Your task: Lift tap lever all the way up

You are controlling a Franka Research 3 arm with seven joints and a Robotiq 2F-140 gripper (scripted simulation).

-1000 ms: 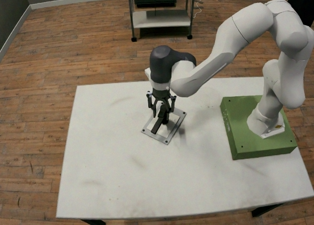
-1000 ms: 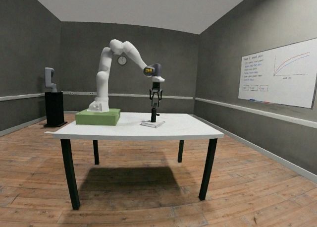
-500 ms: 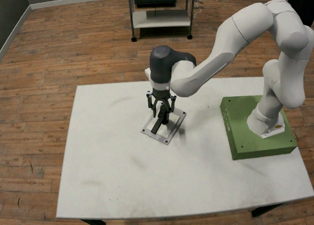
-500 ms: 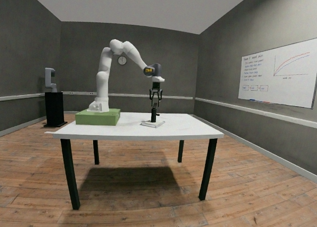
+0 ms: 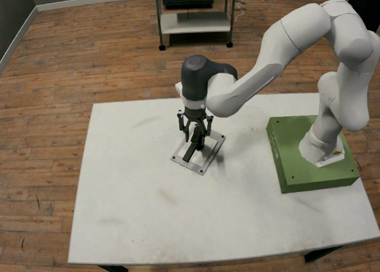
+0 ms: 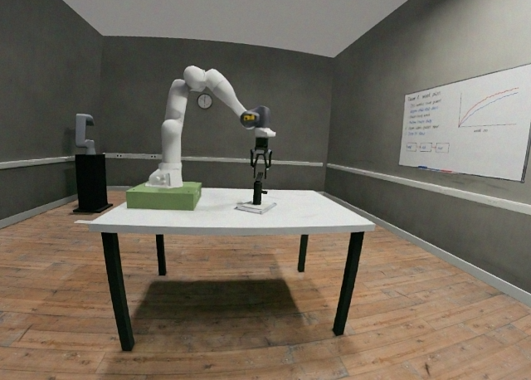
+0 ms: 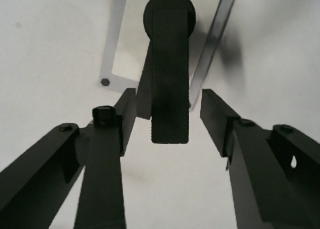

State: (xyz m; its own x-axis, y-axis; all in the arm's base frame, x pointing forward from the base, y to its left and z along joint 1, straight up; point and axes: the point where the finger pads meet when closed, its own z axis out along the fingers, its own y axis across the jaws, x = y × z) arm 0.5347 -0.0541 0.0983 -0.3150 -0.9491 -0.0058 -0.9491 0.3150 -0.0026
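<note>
My hand is 10 mm past the dark lever, 30 mm to the left of it and 20 mm above it. From my hand the other things lie so: tap: 10 mm behind, 40 mm to the right, 70 mm below.
</note>
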